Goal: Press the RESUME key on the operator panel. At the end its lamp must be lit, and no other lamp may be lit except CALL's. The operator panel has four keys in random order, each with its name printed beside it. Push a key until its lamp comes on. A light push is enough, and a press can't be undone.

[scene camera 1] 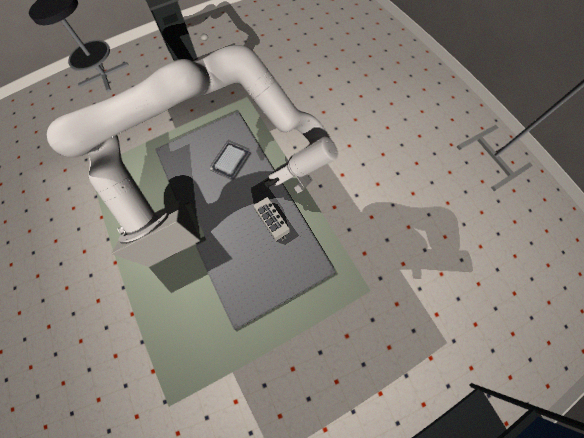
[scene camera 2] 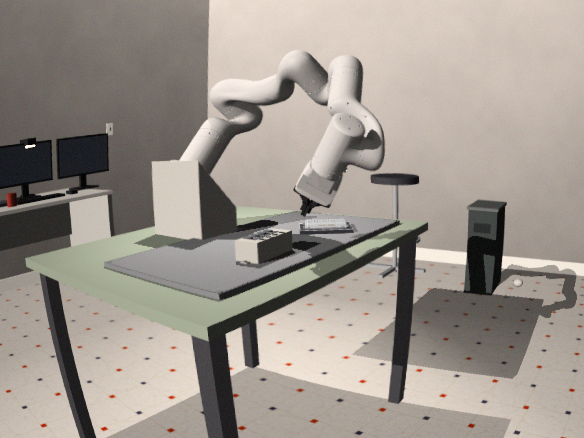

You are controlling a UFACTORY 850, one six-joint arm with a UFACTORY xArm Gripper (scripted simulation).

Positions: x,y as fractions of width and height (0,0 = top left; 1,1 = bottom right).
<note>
In view: an operator panel (scene camera 1: 0.48,0.52).
</note>
